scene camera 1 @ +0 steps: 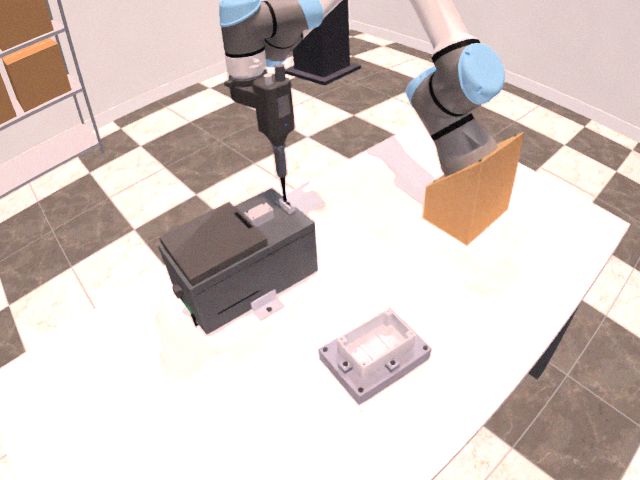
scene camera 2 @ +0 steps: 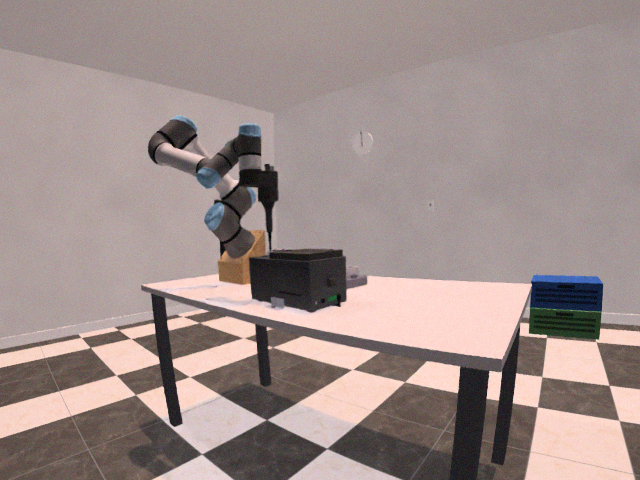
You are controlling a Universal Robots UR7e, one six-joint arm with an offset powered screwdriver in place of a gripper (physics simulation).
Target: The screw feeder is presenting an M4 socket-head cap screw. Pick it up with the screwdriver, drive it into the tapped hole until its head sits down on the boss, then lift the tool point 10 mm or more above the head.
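The black screw feeder stands on the table. My screwdriver points straight down, its bit tip at the small light pick-up block on the feeder's top. The screw is too small to make out, and whether the bit touches it cannot be told. A grey base plate carries a light open box-shaped part. Two small bosses with dark holes stand at its near side; which one is the tapped hole for the screw cannot be told.
An orange wedge-shaped block stands beside the arm's base on the table. A small bracket sits at the feeder's foot. Blue and green crates are stacked beyond the table.
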